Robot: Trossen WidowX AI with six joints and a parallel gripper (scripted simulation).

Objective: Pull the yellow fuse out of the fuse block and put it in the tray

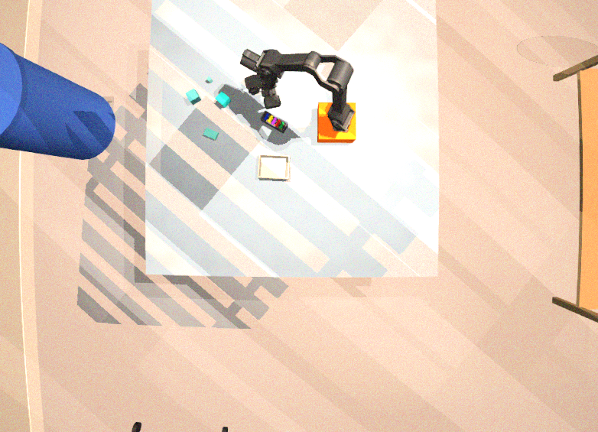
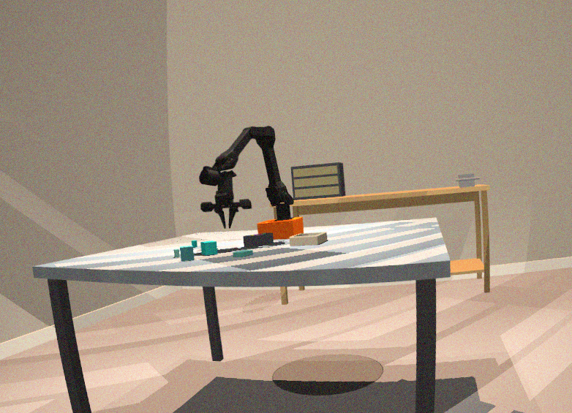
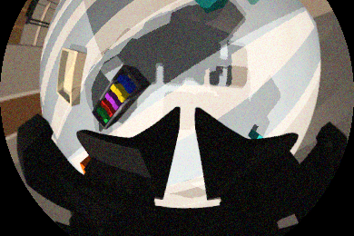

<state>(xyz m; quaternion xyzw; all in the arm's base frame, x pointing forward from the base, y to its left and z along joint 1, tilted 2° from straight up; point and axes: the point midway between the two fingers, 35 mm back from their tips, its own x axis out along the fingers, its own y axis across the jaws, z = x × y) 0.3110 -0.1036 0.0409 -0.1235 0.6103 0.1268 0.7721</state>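
Now: gripper tip 100 mm to the right of the yellow fuse, 50 mm above it and 30 mm past it. Also, from my gripper tip: beige tray 290 mm to the left, 70 mm below, 60 mm behind.
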